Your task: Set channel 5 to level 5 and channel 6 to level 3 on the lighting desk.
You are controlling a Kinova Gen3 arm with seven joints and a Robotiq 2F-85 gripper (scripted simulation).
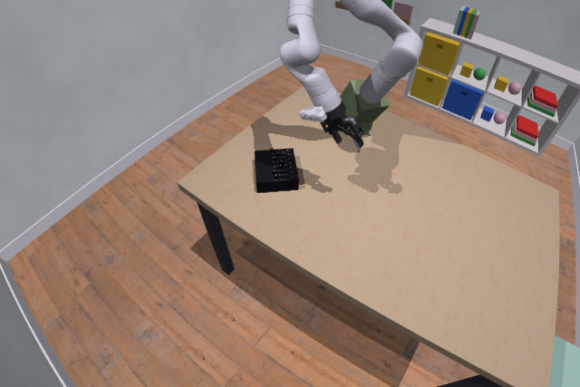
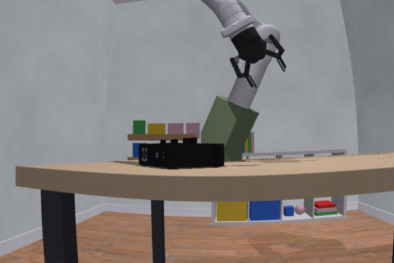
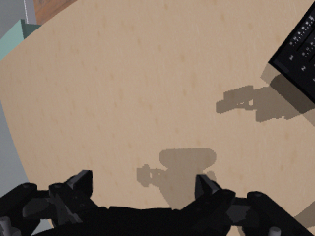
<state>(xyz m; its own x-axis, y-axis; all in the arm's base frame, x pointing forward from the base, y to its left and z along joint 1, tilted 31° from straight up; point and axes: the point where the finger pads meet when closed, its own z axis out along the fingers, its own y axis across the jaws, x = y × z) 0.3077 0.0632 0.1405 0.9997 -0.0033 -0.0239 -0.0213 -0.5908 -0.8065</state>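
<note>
Right now the channel 5 fader is 240 mm to the right of my hand, 170 mm below it and 80 mm ahead of it. The rest, counted from my hand: channel 6 fader (250 mm to the right, 170 mm below, 60 mm ahead).
</note>
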